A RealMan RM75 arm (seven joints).
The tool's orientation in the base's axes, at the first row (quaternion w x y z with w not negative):
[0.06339 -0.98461 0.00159 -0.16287]
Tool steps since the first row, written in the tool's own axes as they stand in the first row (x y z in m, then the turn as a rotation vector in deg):
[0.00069 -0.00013 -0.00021 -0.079 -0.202 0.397]
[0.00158 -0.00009 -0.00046 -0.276 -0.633 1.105]
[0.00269 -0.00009 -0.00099 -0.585 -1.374 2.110]
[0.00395 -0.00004 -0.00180 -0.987 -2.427 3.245]
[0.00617 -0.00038 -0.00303 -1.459 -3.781 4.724]
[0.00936 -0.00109 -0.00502 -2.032 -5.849 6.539]
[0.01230 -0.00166 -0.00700 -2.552 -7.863 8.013]
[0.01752 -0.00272 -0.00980 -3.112 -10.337 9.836]
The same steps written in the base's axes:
[0.00058 0.00009 0.00043 0.049 0.252 -0.373]
[0.00135 -0.00001 0.00095 0.082 0.772 -1.047]
[0.00223 -0.00010 0.00180 0.099 1.639 -1.996]
[0.00316 -0.00028 0.00296 0.064 2.834 -3.059]
[0.00486 -0.00015 0.00487 0.068 4.373 -4.429]
[0.00723 0.00023 0.00785 0.072 6.663 -6.058]
[0.00937 0.00048 0.01072 0.017 8.857 -7.356]
[0.01340 0.00106 0.01516 0.029 11.551 -8.937]

